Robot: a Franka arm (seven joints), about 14 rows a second.
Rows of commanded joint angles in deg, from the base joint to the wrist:
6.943 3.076 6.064 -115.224 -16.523 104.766 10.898
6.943 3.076 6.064 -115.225 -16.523 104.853 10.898
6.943 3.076 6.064 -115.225 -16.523 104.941 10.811
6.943 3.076 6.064 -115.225 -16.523 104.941 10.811
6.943 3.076 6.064 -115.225 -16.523 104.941 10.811
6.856 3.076 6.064 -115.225 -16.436 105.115 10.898
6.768 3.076 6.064 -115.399 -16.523 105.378 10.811
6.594 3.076 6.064 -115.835 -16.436 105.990 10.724
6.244 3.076 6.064 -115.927 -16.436 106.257 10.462
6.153 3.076 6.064 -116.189 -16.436 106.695 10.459
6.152 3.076 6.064 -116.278 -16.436 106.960 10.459
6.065 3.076 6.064 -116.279 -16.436 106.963 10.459
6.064 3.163 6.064 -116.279 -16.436 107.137 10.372
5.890 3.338 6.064 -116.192 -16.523 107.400 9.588
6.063 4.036 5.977 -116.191 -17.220 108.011 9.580
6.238 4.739 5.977 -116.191 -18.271 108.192 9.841
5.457 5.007 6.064 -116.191 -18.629 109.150 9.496
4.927 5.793 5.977 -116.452 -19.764 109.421 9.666
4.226 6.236 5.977 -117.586 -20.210 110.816 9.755
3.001 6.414 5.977 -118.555 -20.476 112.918 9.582
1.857 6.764 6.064 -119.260 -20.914 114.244 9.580
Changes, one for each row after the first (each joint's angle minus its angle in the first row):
0.000 0.000 0.000 -0.001 0.000 0.087 0.000
0.000 0.000 0.000 -0.001 0.000 0.175 -0.087
0.000 0.000 0.000 -0.001 0.000 0.175 -0.087
0.000 0.000 0.000 -0.001 0.000 0.175 -0.087
-0.087 0.000 0.000 -0.001 0.087 0.349 0.000
-0.175 0.000 0.000 -0.175 0.000 0.612 -0.087
-0.349 0.000 0.000 -0.611 0.087 1.224 -0.174
-0.699 0.000 0.000 -0.703 0.087 1.491 -0.436
-0.790 0.000 0.000 -0.965 0.087 1.929 -0.439
-0.791 0.000 0.000 -1.054 0.087 2.194 -0.439
-0.878 0.000 0.000 -1.055 0.087 2.197 -0.439
-0.879 0.087 0.000 -1.055 0.087 2.371 -0.526
-1.053 0.262 0.000 -0.968 0.000 2.634 -1.310
-0.880 0.960 -0.087 -0.967 -0.697 3.245 -1.318
-0.705 1.663 -0.087 -0.967 -1.748 3.426 -1.057
-1.486 1.931 0.000 -0.967 -2.106 4.384 -1.402
-2.016 2.717 -0.087 -1.228 -3.241 4.655 -1.232
-2.717 3.160 -0.087 -2.362 -3.687 6.050 -1.143
-3.942 3.338 -0.087 -3.331 -3.953 8.152 -1.316
-5.086 3.688 0.000 -4.036 -4.391 9.478 -1.318

